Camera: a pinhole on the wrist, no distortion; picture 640 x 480 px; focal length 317.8 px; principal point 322.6 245.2 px. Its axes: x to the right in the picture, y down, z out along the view. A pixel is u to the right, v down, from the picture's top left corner.
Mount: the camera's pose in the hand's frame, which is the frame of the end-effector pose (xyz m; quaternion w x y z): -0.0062 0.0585 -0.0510 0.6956 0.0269 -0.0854 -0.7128
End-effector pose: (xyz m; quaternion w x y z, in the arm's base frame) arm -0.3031 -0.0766 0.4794 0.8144 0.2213 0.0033 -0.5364
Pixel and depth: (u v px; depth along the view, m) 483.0 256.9 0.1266
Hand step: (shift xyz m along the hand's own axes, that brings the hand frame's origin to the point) -0.0235 0.0054 0.0795
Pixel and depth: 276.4 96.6 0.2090
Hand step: -0.1346 0.1081 0.1366
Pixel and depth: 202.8 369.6 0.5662
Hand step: 0.1302 0.3150 0.5242
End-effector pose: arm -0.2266 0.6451 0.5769 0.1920 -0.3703 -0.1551 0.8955
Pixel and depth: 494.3 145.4 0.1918
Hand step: -0.0990 -0.0275 0.1365
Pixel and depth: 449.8 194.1 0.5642
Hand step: -0.1914 -0.1173 0.5079
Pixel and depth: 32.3 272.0 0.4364
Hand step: -0.0262 0.4918 0.3522
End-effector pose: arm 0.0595 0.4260 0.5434 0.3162 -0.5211 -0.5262 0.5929
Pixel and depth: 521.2 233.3 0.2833
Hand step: -0.0666 -0.0938 0.2403
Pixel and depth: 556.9 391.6 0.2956
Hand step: 0.0750 -0.1361 0.2791
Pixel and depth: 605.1 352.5 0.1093
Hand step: 0.0101 -0.0297 0.0702
